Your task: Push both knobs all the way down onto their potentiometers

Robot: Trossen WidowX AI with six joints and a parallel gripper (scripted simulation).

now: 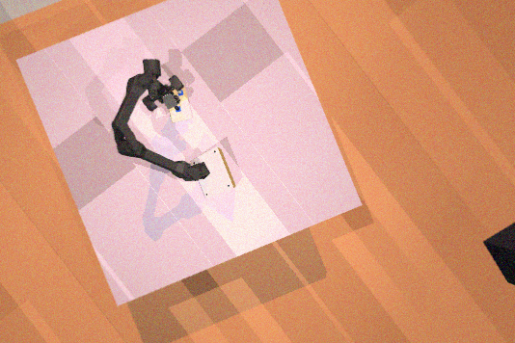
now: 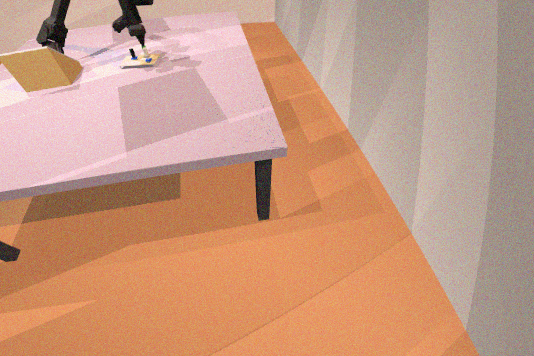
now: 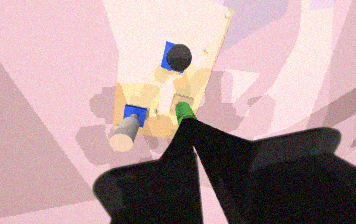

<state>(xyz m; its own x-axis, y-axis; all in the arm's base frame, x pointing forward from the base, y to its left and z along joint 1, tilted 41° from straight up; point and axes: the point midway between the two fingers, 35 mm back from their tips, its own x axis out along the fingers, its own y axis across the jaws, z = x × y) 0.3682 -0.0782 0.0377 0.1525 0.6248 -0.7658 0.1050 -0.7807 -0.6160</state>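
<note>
Now: the green knob 20 mm below my gripper tip. Round my gripper tip: black knob (50 mm behind, 10 mm to the right, 20 mm below).
</note>
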